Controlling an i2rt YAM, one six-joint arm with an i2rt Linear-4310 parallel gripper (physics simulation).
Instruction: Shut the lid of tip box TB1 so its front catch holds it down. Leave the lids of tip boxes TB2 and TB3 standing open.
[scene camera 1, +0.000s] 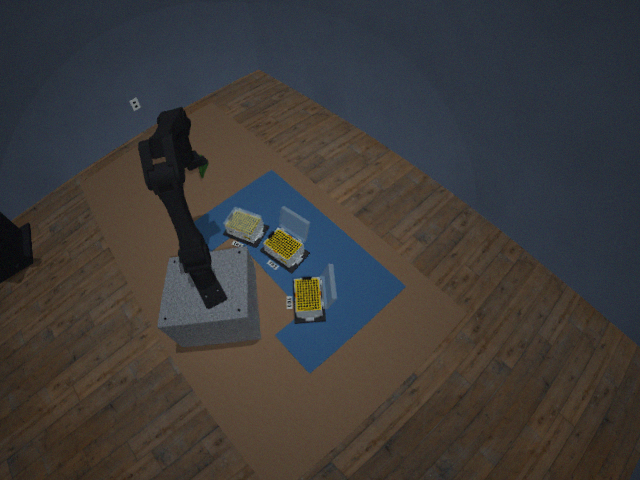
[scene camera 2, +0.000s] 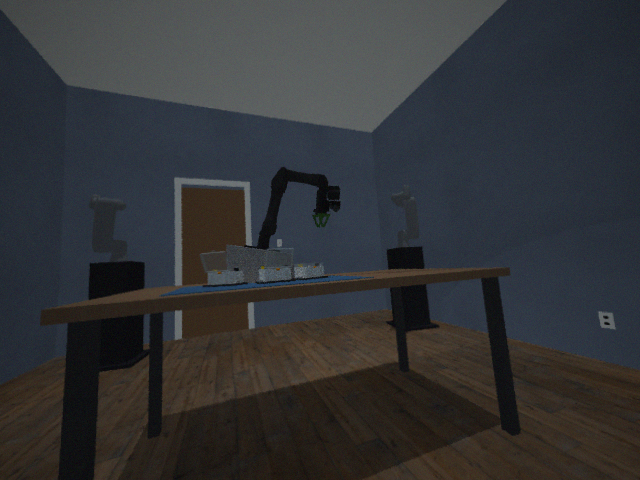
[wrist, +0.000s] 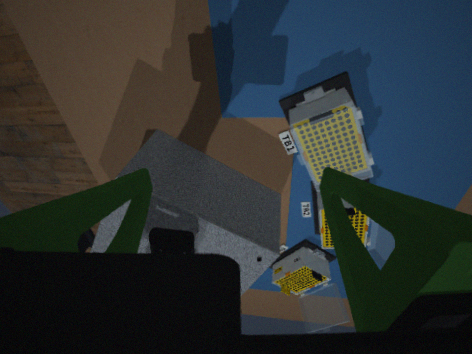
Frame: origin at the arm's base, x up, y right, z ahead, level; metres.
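Where they show: gripper, fingertip midpoint: (scene camera 1: 189, 183) (scene camera 2: 320, 227) (wrist: 236, 177); arm's base, origin of the base link: (scene camera 1: 206, 282) (scene camera 2: 262, 249).
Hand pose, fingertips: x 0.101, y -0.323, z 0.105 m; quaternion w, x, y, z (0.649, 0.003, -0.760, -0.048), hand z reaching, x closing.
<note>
Things, the pixels of their top centre, and the offset from my fingertips. Level surfaces: height alone.
- Tip box TB1, middle of its top: (wrist: 325, 157) (scene camera 1: 240, 221) (scene camera 2: 307, 263) dx -0.197, dy +0.103, dz +0.105 m
- Tip box TB2, middle of its top: (wrist: 345, 235) (scene camera 1: 282, 241) dx -0.200, dy +0.267, dz +0.192 m
- Tip box TB3, middle of its top: (wrist: 300, 286) (scene camera 1: 307, 292) dx -0.200, dy +0.482, dz +0.160 m
- blue mat, its level: dx -0.275 m
Tip box TB1 (scene camera 1: 244, 224) (scene camera 2: 308, 270) (wrist: 331, 142) stands on the blue mat, its clear lid lying down over the yellow tip rack. Whether its front catch is hooked I cannot tell. Tip box TB2 (scene camera 1: 283, 245) (scene camera 2: 275, 274) (wrist: 328, 237) has its clear lid (scene camera 1: 295, 223) standing open. Tip box TB3 (scene camera 1: 308, 295) (scene camera 2: 225, 277) (wrist: 302, 280) also has its lid (scene camera 1: 329, 285) (scene camera 2: 213, 260) (wrist: 324, 306) standing open. My gripper (scene camera 1: 202, 176) (scene camera 2: 320, 226) (wrist: 236, 177) is open and empty, high above the table, off to TB1's side and apart from all boxes.
The grey speckled base block (scene camera 1: 209, 289) (wrist: 215, 185) carries the arm and stands beside the boxes. The blue mat (scene camera 1: 356, 289) (wrist: 415, 60) lies on the brown table (scene camera 1: 248, 408) (scene camera 2: 444, 276). Two other arms stand on black pedestals (scene camera 2: 116, 310) (scene camera 2: 408, 289) beyond the table.
</note>
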